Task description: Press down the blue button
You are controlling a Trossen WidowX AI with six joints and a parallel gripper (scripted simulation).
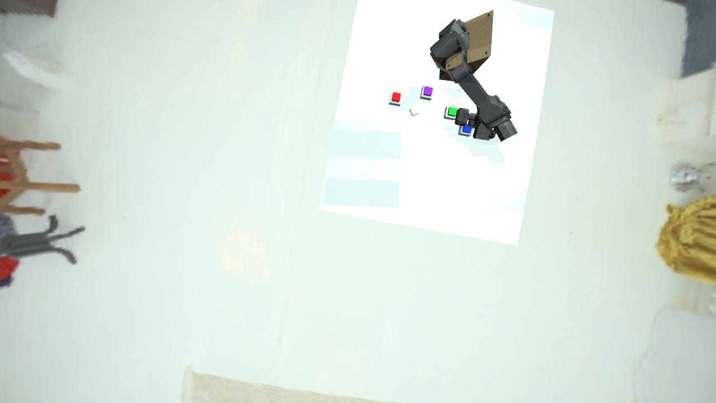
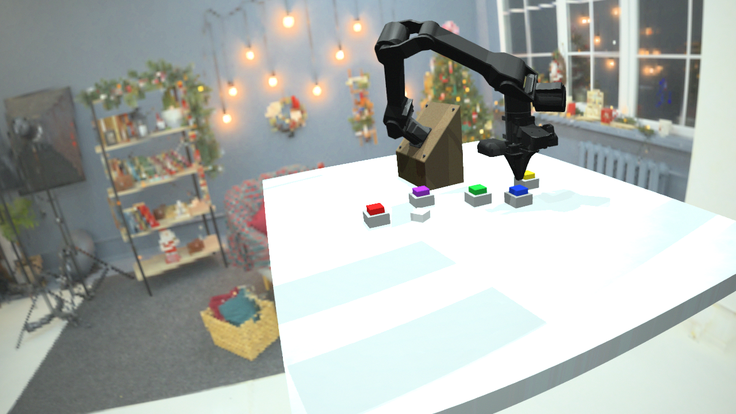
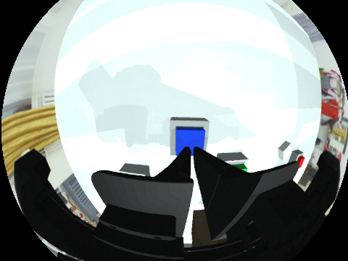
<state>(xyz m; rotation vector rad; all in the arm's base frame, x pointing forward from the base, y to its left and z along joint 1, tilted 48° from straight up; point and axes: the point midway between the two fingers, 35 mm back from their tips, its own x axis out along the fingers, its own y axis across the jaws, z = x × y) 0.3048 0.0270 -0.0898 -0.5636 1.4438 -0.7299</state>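
My gripper tip is 20 mm above the blue button. Also, from my gripper tip: green button 70 mm to the right, 70 mm behind, 20 mm below; purple button 180 mm to the right, 140 mm behind, 20 mm below; yellow button 100 mm to the left, 80 mm behind, 20 mm below.
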